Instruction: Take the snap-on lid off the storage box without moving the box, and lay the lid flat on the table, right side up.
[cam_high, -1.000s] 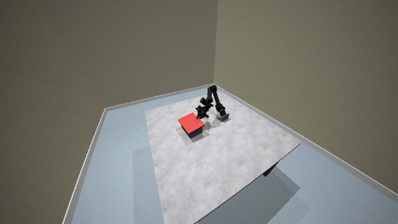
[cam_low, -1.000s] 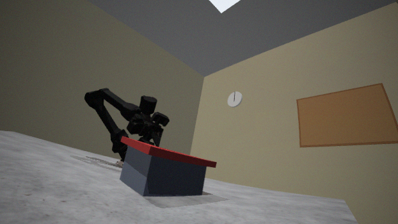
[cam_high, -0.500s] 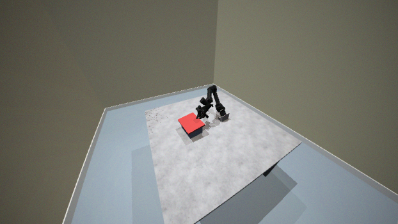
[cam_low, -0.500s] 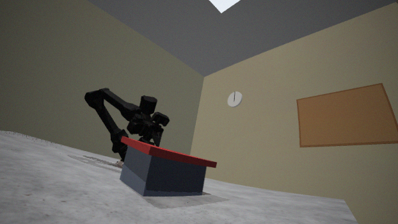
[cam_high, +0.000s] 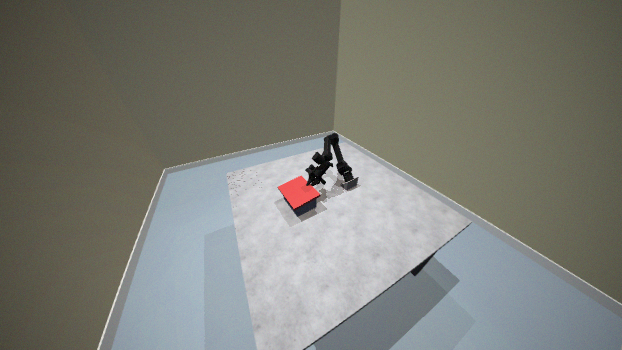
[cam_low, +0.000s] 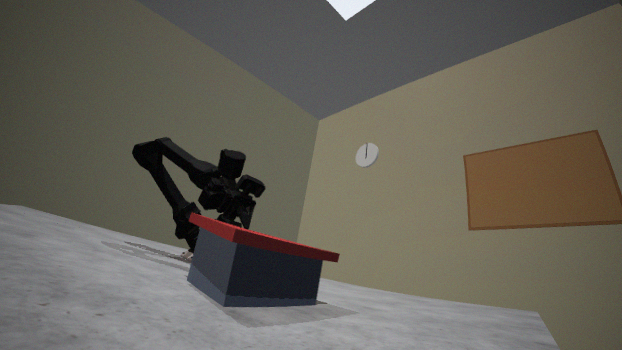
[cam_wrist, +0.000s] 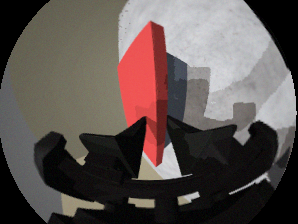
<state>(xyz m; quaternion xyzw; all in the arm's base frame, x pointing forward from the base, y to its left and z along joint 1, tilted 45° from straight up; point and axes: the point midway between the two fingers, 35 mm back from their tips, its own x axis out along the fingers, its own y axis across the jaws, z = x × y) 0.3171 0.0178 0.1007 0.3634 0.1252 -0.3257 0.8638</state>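
Right now my gripper tip is 80 mm short of the lid. Round my gripper tip: dark blue storage box 70 mm ahead, 60 mm below.
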